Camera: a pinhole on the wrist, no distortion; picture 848 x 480 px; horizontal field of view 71.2 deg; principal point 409.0 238.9 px. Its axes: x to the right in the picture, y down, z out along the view. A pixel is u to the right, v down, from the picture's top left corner.
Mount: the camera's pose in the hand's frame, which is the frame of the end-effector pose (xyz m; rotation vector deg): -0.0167 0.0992 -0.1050 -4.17 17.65 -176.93
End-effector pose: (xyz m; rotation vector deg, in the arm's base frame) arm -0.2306 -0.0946 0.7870 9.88 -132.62 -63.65
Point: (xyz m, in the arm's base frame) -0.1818 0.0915 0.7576
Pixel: 719.3 91.6
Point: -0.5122 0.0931 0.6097
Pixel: 308.5 300.8
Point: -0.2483 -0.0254 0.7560
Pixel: 461.0 373.5
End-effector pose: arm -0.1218 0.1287 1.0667 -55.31 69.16 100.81
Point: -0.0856 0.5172 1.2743
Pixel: 567.1 284.9
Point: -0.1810 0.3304 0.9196
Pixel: 35.8 433.7
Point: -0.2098 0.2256 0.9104
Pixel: outside the picture
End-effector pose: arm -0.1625 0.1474 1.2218 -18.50 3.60 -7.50
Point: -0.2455 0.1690 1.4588
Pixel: 576.0 396.7
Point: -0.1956 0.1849 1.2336
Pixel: 540.3 434.1
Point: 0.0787 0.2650 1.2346
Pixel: outside the picture
